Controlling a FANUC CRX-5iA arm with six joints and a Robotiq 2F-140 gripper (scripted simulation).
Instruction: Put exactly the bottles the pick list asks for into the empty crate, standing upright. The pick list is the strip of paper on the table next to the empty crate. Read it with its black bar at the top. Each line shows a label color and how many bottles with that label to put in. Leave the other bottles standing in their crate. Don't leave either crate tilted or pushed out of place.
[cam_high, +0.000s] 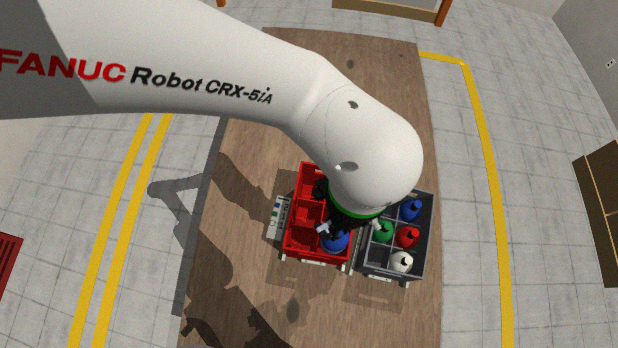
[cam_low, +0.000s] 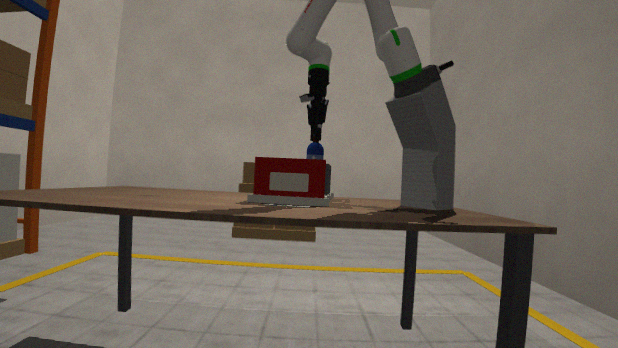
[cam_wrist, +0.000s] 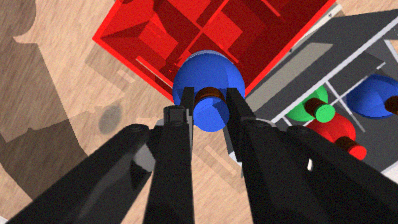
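My gripper is now 8 cm short of the red crate, 6 cm to the right of it and 22 cm above it. Also, from my hand: grey crate 10 cm ahead, 18 cm to the right, 22 cm below; white-label bottle 2 cm ahead, 23 cm to the right, 21 cm below; green-label bottle 10 cm ahead, 14 cm to the right, 21 cm below.
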